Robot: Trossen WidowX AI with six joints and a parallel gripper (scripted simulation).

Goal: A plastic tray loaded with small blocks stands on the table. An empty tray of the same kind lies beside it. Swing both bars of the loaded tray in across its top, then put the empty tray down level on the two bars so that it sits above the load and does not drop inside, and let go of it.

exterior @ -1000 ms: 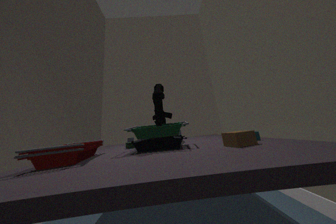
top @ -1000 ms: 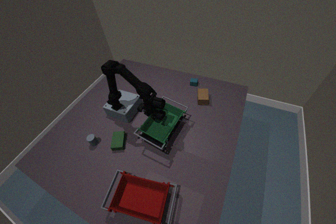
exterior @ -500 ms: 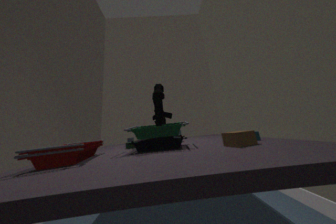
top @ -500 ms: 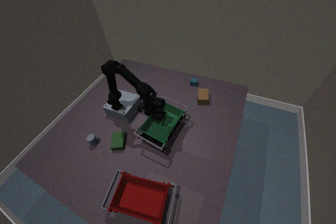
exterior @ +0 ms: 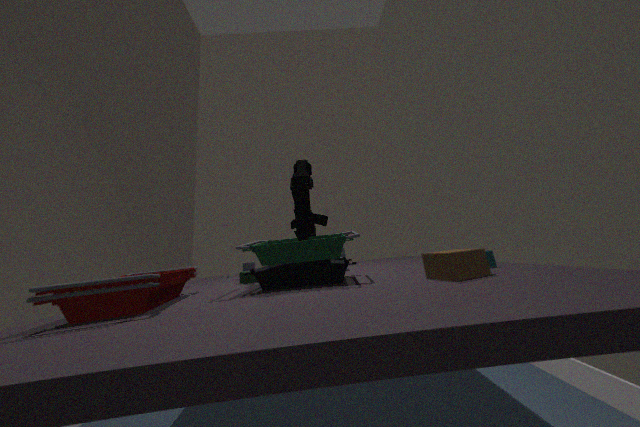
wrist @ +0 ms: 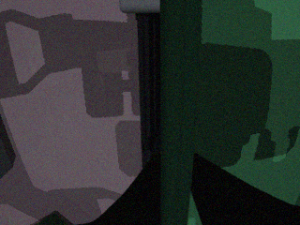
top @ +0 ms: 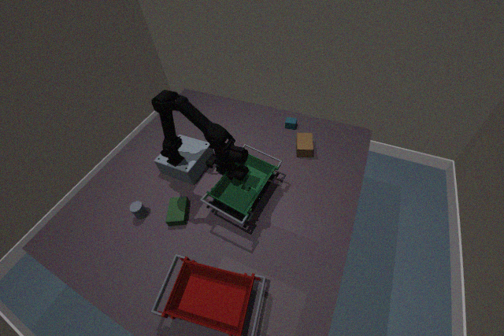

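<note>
My gripper tip is now 80 mm short of the green tray, 30 mm below it and 10 mm to the right of it. The rest, counted from my gripper tip: orange block (400 mm to the left, 170 mm ahead, 60 mm below); then grey cylinder (330 mm to the right, 280 mm behind, 60 mm below); then green block (230 mm to the right, 140 mm behind, 70 mm below).
</note>
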